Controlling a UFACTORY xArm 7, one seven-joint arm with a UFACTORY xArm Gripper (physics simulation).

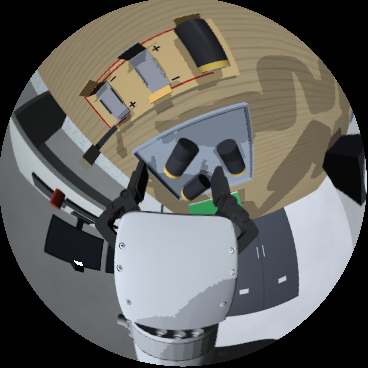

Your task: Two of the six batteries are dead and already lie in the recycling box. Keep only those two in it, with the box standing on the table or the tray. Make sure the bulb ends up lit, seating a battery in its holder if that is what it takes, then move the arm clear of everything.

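Frame: origin at the arm's base, x ahead, y left, z up, level; centimetres.
Where they show: gripper, fingertip midpoint: (179, 169).
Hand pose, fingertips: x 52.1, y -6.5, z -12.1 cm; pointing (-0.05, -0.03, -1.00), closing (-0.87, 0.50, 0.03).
Observation:
After its pixels a point has its place.
A large black battery (202, 45) {x 44.2, y -18.2, z -13.9 cm} with a gold end lies in the right holder of the wooden circuit board (172, 56) {x 47.0, y -18.9, z -17.4 cm}. The middle holder (150, 71) {x 50.1, y -18.4, z -17.2 cm} and the left holder (114, 101) {x 56.3, y -18.0, z -17.2 cm} show grey channels with no battery visible. Three black batteries lie apart in the grey tray (220, 125) {x 45.0, y -7.1, z -18.1 cm}: one at the left (182, 156) {x 51.8, y -6.4, z -14.7 cm}, one at the right (231, 156) {x 45.1, y -3.5, z -14.7 cm} and a smaller one (196, 187) {x 52.7, y 2.0, z -15.1 cm} at the near side. My gripper (179, 169) {x 52.1, y -6.5, z -12.1 cm} is open and empty, its fingers over the tray's near part. The green recycling box (202, 207) {x 54.8, y 13.5, z -16.1 cm} is mostly hidden behind my gripper; its contents are hidden. I cannot make out a bulb.
A dark lever-like part (91, 154) {x 58.6, y -14.8, z -10.2 cm} sticks out from the board's left end. A black block (346, 167) stands at the right edge. A dark cabinet (272, 255) stands beyond the wooden table (300, 145) {x 23.7, y 3.2, z -18.4 cm}. A monitor (74, 242) and a red object (57, 198) show at the left.

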